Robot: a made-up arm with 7 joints.
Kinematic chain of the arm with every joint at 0, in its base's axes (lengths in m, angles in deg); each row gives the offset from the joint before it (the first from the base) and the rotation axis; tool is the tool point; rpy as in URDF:
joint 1: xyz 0 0 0.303 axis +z
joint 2: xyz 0 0 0 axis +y
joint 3: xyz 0 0 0.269 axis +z
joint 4: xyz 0.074 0 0 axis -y
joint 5: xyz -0.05 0 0.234 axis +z
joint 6: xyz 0 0 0 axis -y
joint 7: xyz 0.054 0 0 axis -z
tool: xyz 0 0 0 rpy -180 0 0
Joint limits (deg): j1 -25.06..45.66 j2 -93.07..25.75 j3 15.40..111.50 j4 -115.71..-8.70 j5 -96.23..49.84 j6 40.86..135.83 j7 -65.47..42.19
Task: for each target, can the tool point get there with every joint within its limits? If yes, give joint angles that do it. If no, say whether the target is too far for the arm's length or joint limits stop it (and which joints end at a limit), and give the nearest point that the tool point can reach.
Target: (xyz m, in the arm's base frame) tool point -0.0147 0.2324 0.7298
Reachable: yes | joints 23.14 -30.19 34.60 -89.22 -71.25 113.71 23.85
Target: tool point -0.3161 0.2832 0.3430
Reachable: yes | joints 15.06 -82.26 92.85 -104.90 -67.61 58.52 33.90
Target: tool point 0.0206 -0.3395 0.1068
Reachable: no: joint limits stop it (at a limit: joint 1, joint 2, joint 3, joint 4, joint 6) | nearest point -0.4018 -0.3696 0.2281 | short by 0.441 m
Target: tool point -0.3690 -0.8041 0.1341
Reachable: no: too far | nearest point -0.3749 -0.4040 0.3150 | short by 0.439 m
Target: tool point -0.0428 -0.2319 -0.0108
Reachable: no: joint limits stop it (at a limit: joint 1, joint 2, joint 3, joint 4, joint 6) | nearest point -0.4101 -0.3565 0.2150 | short by 0.449 m
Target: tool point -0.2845 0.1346 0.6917
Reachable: yes | joints 30.03 -58.03 49.08 -88.17 14.95 124.84 -41.60
